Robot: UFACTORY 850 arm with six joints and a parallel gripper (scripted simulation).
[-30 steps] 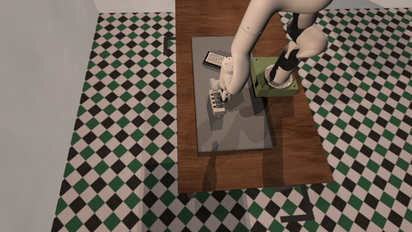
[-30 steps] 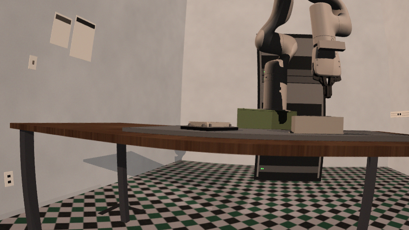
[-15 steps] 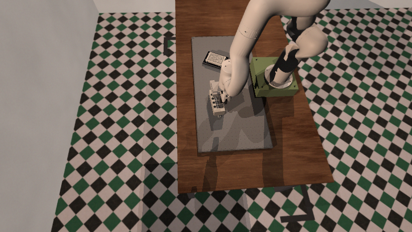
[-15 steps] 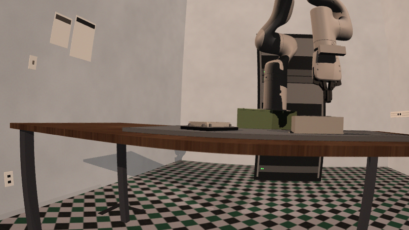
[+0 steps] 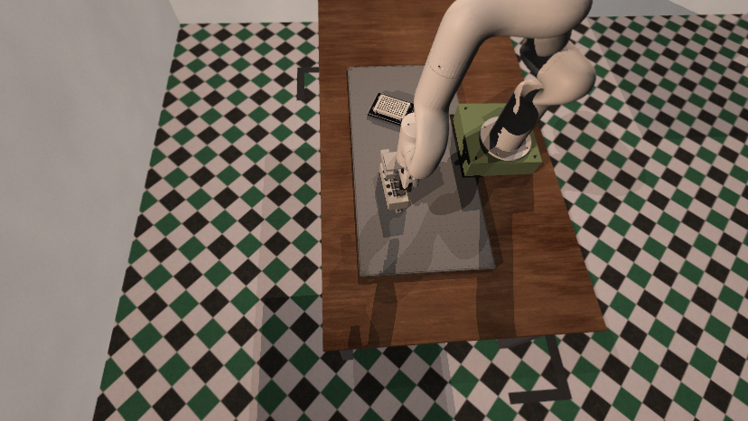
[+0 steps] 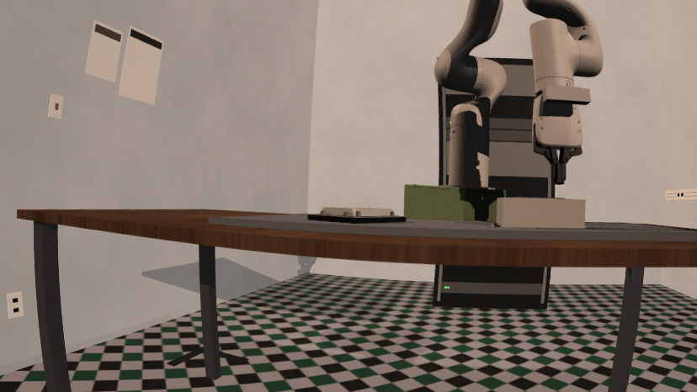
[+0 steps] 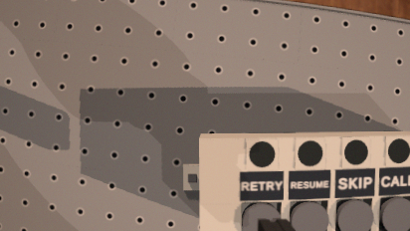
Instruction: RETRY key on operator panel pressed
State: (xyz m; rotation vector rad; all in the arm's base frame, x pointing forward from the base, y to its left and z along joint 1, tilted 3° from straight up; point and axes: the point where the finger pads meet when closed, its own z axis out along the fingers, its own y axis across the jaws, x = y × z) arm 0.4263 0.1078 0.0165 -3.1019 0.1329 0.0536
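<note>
My gripper is now 60 mm above the operator panel and 50 mm to the left of it. Also, from my hand: white well plate 400 mm to the right, 80 mm below, 80 mm behind.
</note>
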